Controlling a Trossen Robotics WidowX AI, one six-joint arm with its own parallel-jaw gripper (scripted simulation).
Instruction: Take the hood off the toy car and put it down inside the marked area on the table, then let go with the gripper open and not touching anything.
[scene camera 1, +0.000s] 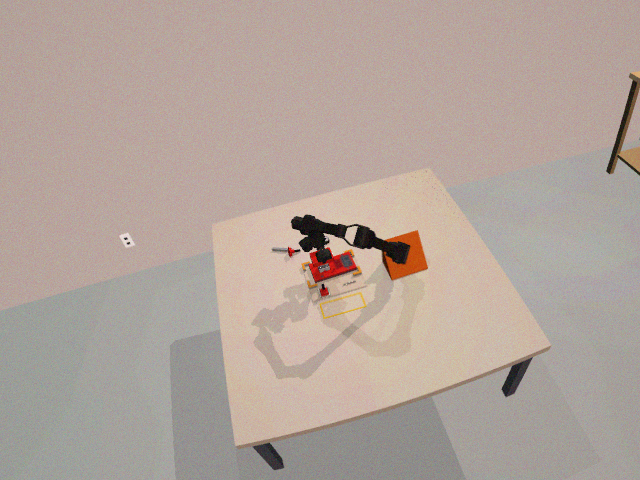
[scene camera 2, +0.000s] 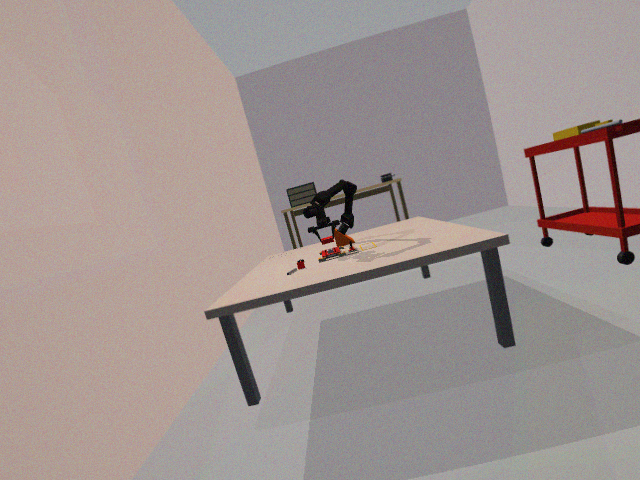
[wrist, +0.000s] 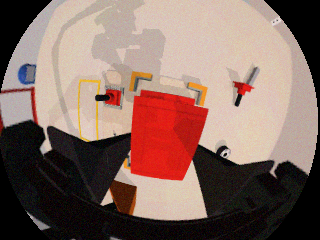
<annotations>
my gripper: holds a hood (wrist: 165, 134)
</annotations>
